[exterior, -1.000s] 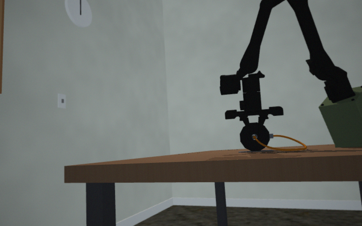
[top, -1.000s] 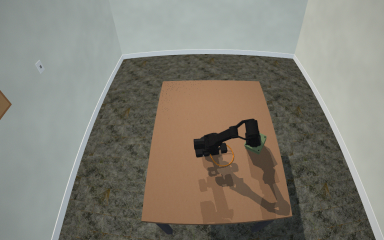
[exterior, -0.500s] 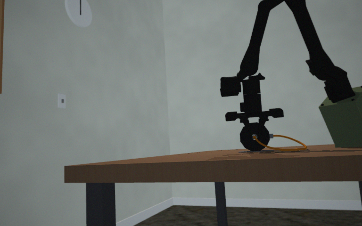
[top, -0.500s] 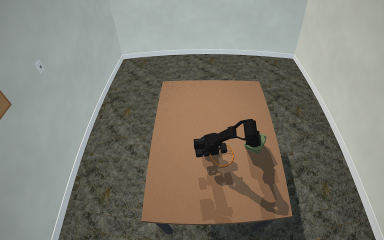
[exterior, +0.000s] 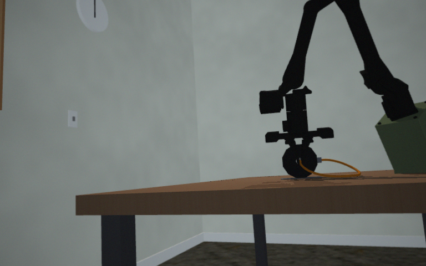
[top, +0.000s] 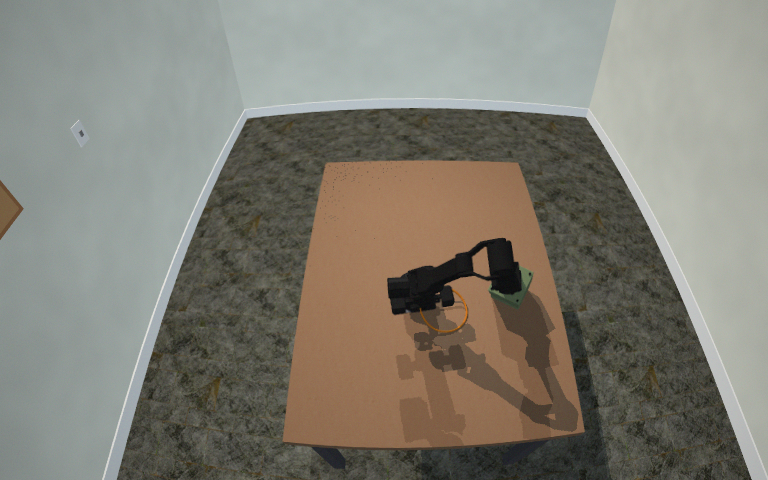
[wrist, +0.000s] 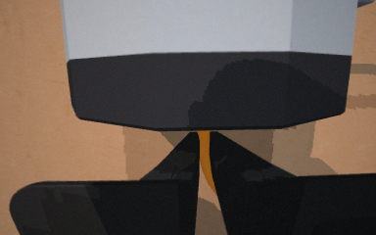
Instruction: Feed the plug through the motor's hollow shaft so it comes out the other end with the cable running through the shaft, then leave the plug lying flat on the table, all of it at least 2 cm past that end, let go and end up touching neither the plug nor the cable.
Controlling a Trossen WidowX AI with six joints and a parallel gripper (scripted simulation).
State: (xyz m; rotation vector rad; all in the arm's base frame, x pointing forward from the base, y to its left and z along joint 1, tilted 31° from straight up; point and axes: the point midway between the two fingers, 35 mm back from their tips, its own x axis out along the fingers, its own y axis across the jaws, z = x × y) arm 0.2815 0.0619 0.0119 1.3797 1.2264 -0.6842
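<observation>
The plug is 6 cm to the right of my hand, 2 cm below it and 2 cm ahead of it. From my hand the other things lie so: orange cable (4 cm to the right, 3 cm below, 1 cm ahead); grey stub (9 cm to the right, 3 cm behind, 2 cm below).
</observation>
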